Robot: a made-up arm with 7 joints. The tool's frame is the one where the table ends. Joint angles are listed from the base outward.
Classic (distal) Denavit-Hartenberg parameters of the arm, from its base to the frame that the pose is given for. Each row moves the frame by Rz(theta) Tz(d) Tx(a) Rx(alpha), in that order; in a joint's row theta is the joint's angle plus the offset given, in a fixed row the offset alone. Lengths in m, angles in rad.
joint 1: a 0  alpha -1.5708  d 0.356  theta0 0
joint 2: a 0  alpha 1.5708  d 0  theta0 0
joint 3: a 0.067  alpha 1.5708  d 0.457  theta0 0
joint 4: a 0.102  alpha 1.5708  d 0  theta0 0
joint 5: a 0  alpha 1.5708  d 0.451  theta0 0
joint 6: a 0.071  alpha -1.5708  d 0  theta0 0
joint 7: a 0  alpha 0  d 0.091  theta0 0
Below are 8 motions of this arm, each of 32 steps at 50 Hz.
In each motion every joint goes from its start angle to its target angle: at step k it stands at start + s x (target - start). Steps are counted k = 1, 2, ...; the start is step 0. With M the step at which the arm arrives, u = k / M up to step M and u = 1 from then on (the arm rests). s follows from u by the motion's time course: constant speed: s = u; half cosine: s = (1 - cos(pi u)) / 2; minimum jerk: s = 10 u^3 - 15 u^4 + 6 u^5.
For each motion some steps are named. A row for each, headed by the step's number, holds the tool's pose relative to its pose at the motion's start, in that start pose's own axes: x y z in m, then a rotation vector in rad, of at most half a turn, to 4 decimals.
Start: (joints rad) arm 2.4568 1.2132 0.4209 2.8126 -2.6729 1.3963 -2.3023
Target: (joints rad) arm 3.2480 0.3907 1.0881 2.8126 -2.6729 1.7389 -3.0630
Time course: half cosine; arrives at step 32
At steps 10, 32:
10: -0.1526 -0.2069 -0.0256 -0.0557 0.0824 0.1416
32: -0.1588 -0.9739 0.0049 -0.7266 0.1813 0.5376

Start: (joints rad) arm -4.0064 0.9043 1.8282 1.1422 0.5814 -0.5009 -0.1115
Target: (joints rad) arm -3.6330 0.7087 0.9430 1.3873 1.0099 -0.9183 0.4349
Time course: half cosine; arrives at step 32
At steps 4, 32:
4: 0.0037 0.0133 0.0061 -0.0328 0.0236 0.0295
32: 0.1385 0.2308 -0.0010 -0.4599 0.9780 0.4694

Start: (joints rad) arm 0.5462 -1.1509 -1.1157 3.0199 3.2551 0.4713 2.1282
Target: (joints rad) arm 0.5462 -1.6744 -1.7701 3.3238 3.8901 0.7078 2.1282
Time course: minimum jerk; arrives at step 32
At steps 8, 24, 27, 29, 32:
8: -0.0140 0.0647 0.0175 -0.0961 0.0079 -0.0191
24: -0.0405 0.5106 0.0195 -0.7101 0.1711 -0.1879
27: -0.0380 0.5439 0.0109 -0.7537 0.1921 -0.2049
29: -0.0371 0.5538 0.0081 -0.7665 0.1987 -0.2102
32: -0.0369 0.5569 0.0072 -0.7705 0.2007 -0.2118

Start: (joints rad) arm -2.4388 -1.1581 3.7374 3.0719 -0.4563 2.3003 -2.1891
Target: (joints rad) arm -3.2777 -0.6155 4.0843 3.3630 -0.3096 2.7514 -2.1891
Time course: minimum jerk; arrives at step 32
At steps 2, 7, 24, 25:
2: -0.0005 -0.0017 -0.0011 -0.0017 0.0006 0.0011
7: -0.0161 -0.0586 -0.0350 -0.0558 0.0194 0.0348
24: 0.1191 -0.7100 -0.2114 -0.5983 0.0020 0.3288
25: 0.1339 -0.7280 -0.2113 -0.6128 -0.0065 0.3371

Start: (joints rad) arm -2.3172 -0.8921 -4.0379 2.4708 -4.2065 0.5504 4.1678
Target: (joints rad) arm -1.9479 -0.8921 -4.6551 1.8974 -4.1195 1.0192 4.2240
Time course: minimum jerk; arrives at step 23
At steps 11, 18, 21, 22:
11: -0.0237 -0.0205 -0.0188 0.1370 -0.0934 -0.0240
18: -0.0203 -0.0048 -0.0794 0.1988 -0.1544 -0.0165
21: -0.0173 -0.0006 -0.0910 0.2018 -0.1590 -0.0130
22: -0.0171 -0.0003 -0.0919 0.2020 -0.1593 -0.0127

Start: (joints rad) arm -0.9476 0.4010 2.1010 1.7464 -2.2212 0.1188 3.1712
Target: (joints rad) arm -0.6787 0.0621 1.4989 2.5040 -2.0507 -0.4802 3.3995
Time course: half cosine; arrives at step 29
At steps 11, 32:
11: 0.0245 -0.0595 0.0094 0.0880 -0.0314 0.0147
32: -0.0290 -0.2490 -0.0780 0.3566 -0.2138 -0.1327

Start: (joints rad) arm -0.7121 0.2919 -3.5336 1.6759 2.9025 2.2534 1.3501
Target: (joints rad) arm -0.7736 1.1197 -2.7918 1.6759 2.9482 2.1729 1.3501
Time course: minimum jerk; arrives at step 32
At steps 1, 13, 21, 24, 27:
1: 0.0000 0.0000 0.0002 -0.0002 -0.0002 0.0000
13: -0.0121 0.0708 0.2300 -0.2361 -0.2301 0.0533
21: -0.0390 0.2897 0.5188 -0.5968 -0.4557 0.2032
24: -0.0456 0.3739 0.5829 -0.7005 -0.4965 0.2584
27: -0.0489 0.4293 0.6171 -0.7638 -0.5163 0.2943

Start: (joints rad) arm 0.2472 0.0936 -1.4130 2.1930 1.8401 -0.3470 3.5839
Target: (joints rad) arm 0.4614 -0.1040 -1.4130 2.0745 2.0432 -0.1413 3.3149
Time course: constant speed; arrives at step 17
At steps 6, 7, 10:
6: -0.0228 -0.0105 0.0119 0.1100 0.0484 0.0577
7: -0.0264 -0.0130 0.0138 0.1275 0.0576 0.0678
10: -0.0369 -0.0214 0.0195 0.1781 0.0866 0.0986

